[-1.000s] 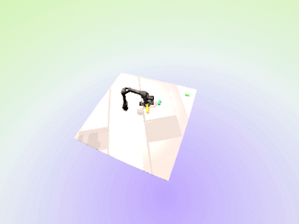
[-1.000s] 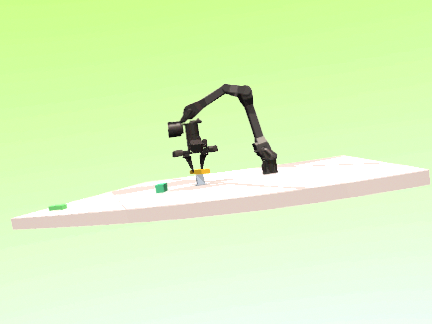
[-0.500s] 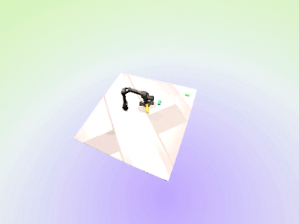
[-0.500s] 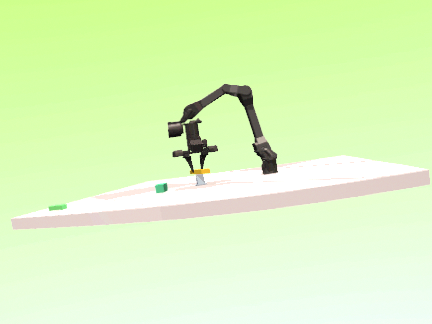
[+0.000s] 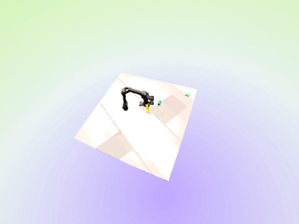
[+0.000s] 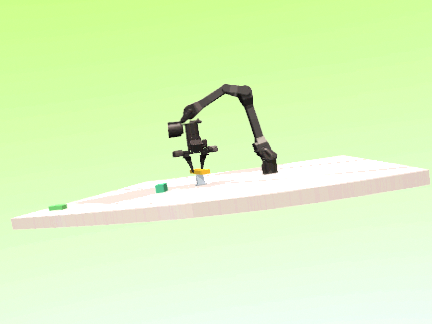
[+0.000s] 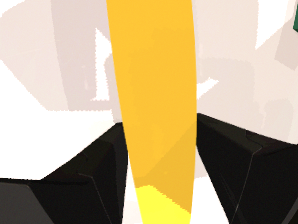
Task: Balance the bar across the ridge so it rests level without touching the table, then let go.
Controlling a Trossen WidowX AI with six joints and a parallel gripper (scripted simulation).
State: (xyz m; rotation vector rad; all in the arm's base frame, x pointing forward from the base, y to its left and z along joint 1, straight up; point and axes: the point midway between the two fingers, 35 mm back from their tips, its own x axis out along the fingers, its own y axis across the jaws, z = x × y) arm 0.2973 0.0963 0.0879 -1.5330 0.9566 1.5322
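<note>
My gripper tip is 10 mm past the yellow bar and 20 mm to the right of it. Round my gripper tip: flat green block (440 mm ahead, 400 mm to the left, 50 mm below).
</note>
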